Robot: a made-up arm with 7 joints.
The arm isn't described. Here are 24 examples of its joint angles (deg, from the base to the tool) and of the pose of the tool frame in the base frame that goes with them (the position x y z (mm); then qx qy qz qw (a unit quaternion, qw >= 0)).
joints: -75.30 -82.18 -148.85 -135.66 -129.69 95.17 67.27
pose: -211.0 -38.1 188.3 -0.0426 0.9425 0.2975 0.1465
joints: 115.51 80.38 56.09 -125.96 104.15 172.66 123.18
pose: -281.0 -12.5 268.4 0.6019 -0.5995 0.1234 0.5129
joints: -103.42 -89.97 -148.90 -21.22 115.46 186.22 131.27
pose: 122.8 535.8 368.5 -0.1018 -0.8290 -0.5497 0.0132
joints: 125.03 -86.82 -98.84 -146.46 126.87 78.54 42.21
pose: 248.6 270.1 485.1 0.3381 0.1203 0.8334 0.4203
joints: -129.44 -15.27 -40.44 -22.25 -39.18 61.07 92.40
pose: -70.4 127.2 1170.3 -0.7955 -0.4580 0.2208 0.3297
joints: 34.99 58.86 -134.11 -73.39 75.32 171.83 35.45
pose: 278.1 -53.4 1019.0 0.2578 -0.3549 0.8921 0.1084
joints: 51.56 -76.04 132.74 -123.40 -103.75 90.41 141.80
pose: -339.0 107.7 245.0 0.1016 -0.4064 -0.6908 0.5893
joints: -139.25 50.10 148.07 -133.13 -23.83 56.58 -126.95
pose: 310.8 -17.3 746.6 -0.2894 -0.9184 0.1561 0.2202
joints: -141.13 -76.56 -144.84 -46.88 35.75 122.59 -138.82
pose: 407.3 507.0 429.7 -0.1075 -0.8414 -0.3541 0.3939
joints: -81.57 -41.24 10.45 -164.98 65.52 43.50 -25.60
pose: 128.8 -222.7 545.8 -0.6239 0.2507 -0.0257 0.7398
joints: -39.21 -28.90 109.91 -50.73 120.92 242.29 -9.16
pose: -50.8 329.4 890.5 -0.4848 0.4136 -0.3458 0.6887
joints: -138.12 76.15 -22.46 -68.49 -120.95 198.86 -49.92
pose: -368.4 -248.8 293.6 0.9240 0.3114 -0.2190 0.0364
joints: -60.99 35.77 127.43 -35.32 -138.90 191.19 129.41
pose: 199.6 -46.0 1044.2 -0.2400 0.0209 -0.8022 0.5464
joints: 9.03 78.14 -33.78 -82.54 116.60 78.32 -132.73
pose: 472.1 -174.9 216.5 -0.6788 -0.3616 -0.4647 0.4389
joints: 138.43 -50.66 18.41 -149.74 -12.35 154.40 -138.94
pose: -269.0 57.9 789.4 -0.7786 0.4049 0.4557 0.1493
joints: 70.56 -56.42 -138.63 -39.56 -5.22 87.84 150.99
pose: -34.6 -642.4 693.3 0.4447 0.8619 0.1373 0.2012
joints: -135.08 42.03 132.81 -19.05 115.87 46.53 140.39
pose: -229.2 -271.9 1078.6 -0.8102 0.0745 0.2107 0.5419
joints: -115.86 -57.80 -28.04 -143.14 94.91 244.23 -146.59
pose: -170.7 13.2 748.3 0.2123 -0.8149 -0.2498 0.4780
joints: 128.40 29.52 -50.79 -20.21 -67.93 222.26 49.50
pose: -200.7 266.1 946.4 0.2388 -0.4740 -0.6803 0.5055
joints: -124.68 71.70 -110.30 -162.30 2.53 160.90 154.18
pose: -182.6 256.1 615.1 -0.7847 0.2271 -0.1936 0.5433
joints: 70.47 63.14 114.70 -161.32 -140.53 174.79 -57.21
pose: -172.2 -91.7 595.5 0.8101 0.0582 -0.4260 0.3986
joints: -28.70 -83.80 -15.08 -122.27 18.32 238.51 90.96
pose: -181.6 -17.7 874.6 0.3031 -0.0387 -0.7776 0.5495
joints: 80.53 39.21 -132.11 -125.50 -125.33 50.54 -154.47
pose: 263.5 -257.6 803.2 -0.3486 0.0411 0.8573 0.3765
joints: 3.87 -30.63 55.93 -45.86 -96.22 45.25 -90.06
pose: -118.9 196.8 1127.7 0.6995 0.3587 0.0504 0.6160
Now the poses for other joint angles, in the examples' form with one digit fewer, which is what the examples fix.
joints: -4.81 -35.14 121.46 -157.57 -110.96 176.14 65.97
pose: -98 158 361 0.101 0.953 0.201 0.203
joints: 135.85 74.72 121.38 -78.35 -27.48 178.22 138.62
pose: -467 54 863 0.464 0.141 -0.783 0.389
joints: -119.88 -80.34 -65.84 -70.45 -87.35 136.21 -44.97
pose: -105 511 826 -0.016 -0.808 -0.416 0.416
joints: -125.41 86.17 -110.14 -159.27 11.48 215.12 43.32
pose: -221 154 646 -0.253 -0.511 -0.612 0.549
